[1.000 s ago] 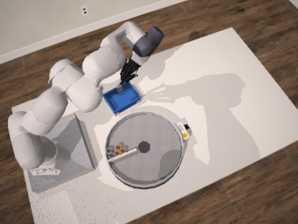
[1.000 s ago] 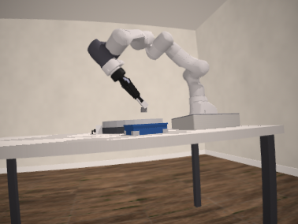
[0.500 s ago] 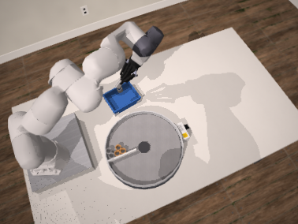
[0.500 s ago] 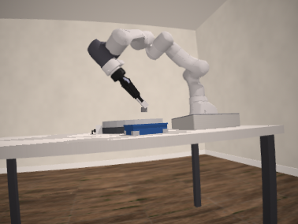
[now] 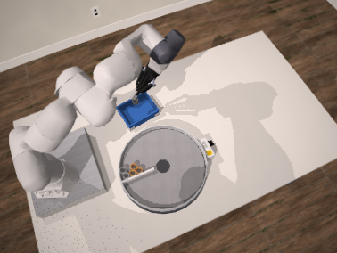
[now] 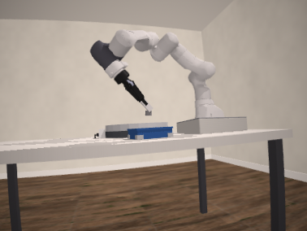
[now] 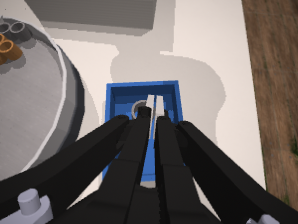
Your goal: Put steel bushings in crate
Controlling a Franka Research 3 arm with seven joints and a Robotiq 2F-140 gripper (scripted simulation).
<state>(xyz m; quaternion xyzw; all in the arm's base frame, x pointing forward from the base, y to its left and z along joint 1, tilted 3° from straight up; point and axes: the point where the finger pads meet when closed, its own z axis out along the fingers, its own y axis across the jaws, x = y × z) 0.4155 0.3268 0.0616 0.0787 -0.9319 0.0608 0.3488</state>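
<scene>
My gripper is now 10 mm past the crate, 20 mm to the left of it and 140 mm above it. Also, from my hand: round grey turning table (50 mm ahead, 370 mm to the right, 110 mm below).
</scene>
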